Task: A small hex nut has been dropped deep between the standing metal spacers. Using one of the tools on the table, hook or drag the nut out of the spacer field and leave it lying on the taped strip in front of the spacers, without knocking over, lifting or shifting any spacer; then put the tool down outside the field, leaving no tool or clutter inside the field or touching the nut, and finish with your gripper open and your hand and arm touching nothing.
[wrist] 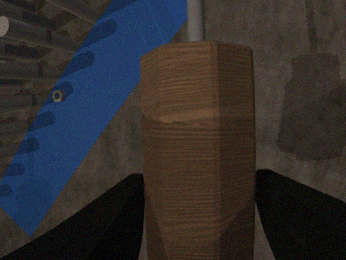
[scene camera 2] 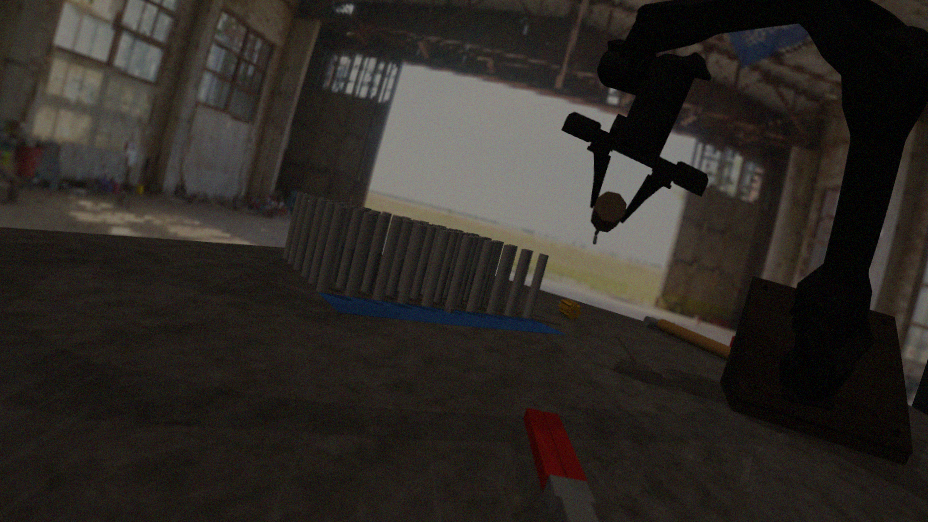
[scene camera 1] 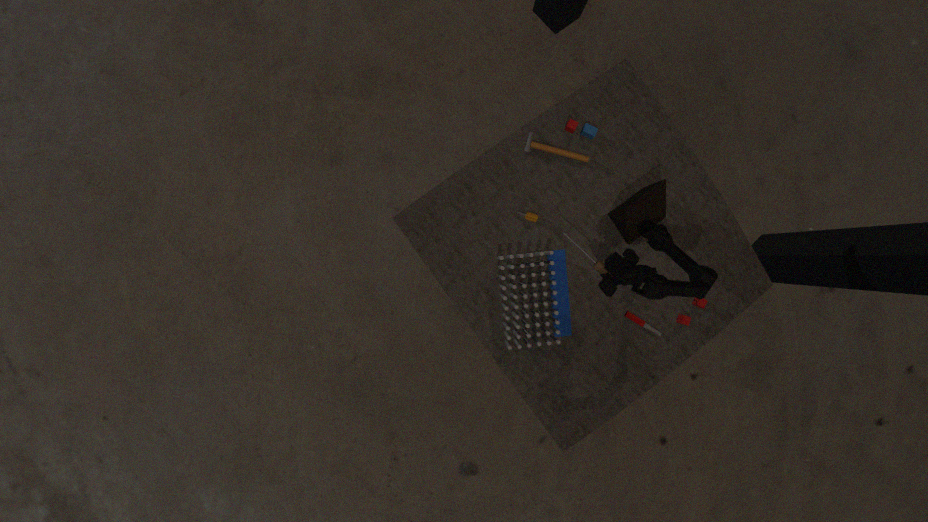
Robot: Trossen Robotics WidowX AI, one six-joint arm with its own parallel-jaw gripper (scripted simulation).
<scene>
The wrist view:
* gripper: 200, 184
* hook tool: 198, 101, held by the gripper
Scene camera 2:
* gripper: 606, 215
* hook tool: 609, 209
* hammer: 718, 349
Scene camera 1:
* gripper: 604, 271
</scene>
